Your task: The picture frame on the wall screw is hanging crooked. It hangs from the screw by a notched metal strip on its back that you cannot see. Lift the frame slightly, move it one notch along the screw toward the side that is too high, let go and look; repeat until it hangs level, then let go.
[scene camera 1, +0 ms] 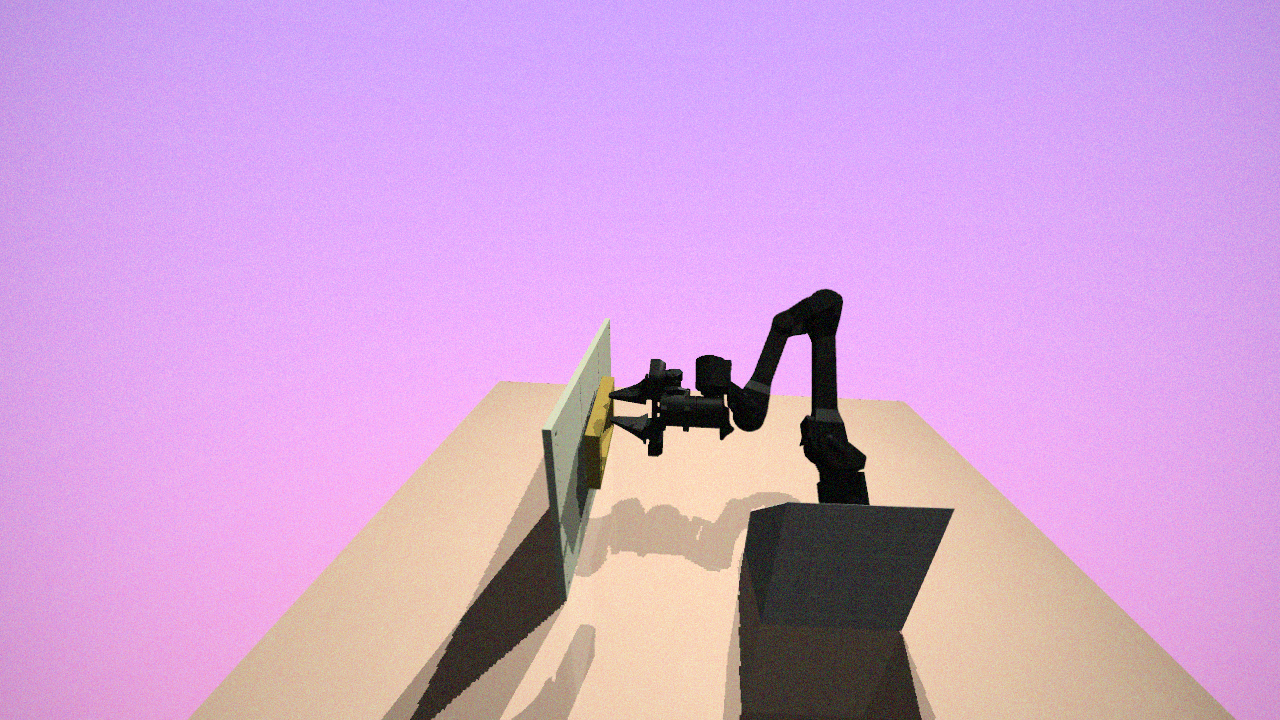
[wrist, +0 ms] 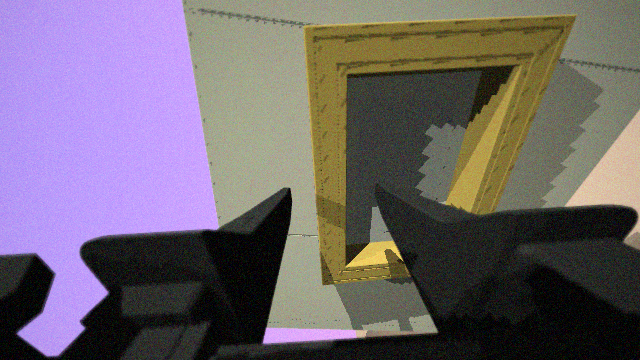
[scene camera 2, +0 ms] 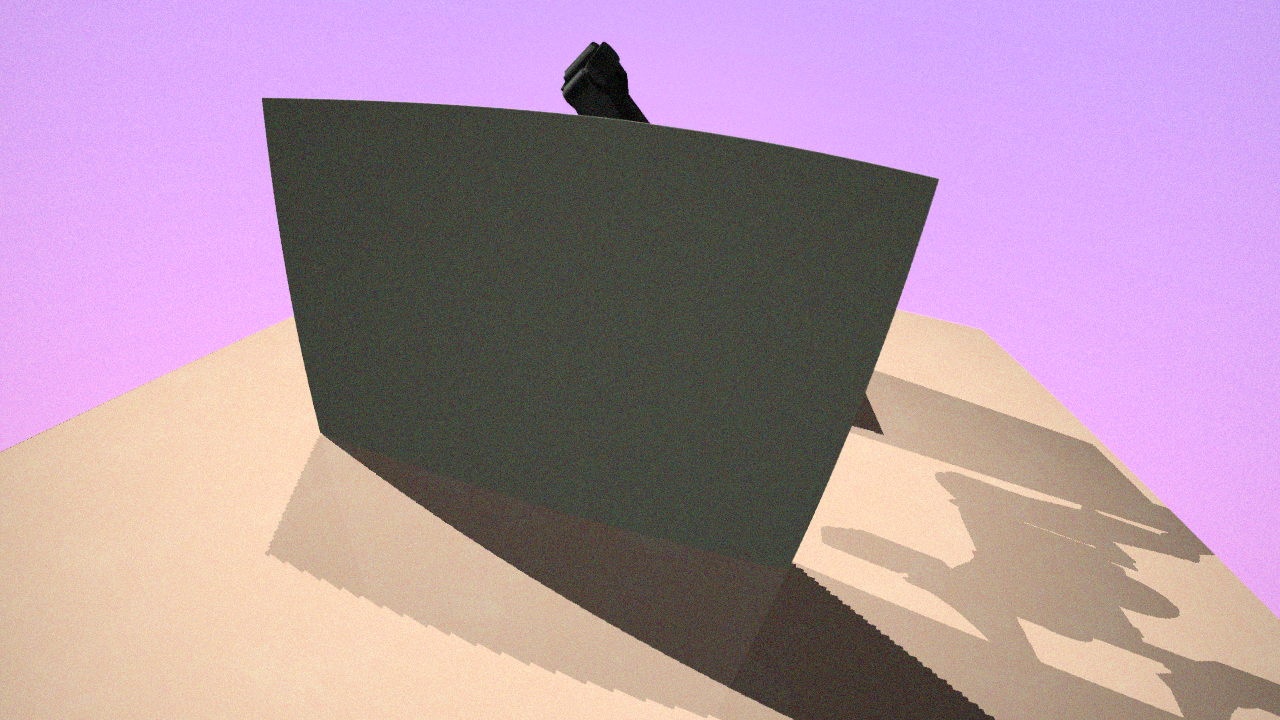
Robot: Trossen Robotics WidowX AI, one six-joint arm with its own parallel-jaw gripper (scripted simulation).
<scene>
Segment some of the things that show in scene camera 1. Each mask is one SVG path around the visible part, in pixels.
My gripper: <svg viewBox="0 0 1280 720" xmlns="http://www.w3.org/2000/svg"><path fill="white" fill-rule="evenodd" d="M651 359L649 377L647 373L645 378L639 383L610 392L608 397L646 405L647 400L652 400L652 418L648 418L648 413L640 417L612 416L610 417L610 422L630 432L642 440L643 444L646 444L646 439L649 439L648 456L658 457L663 454L663 434L666 431L666 426L683 427L683 432L689 432L689 427L695 427L696 396L690 396L691 390L689 388L681 387L681 381L683 380L681 369L666 370L666 363L661 359Z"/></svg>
A yellow picture frame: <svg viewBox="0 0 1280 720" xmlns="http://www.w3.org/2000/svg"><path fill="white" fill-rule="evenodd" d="M614 377L602 376L597 395L594 397L589 413L589 422L584 435L587 489L601 490L614 424L610 422L610 417L614 416L614 399L608 397L609 393L614 391Z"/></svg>
</scene>
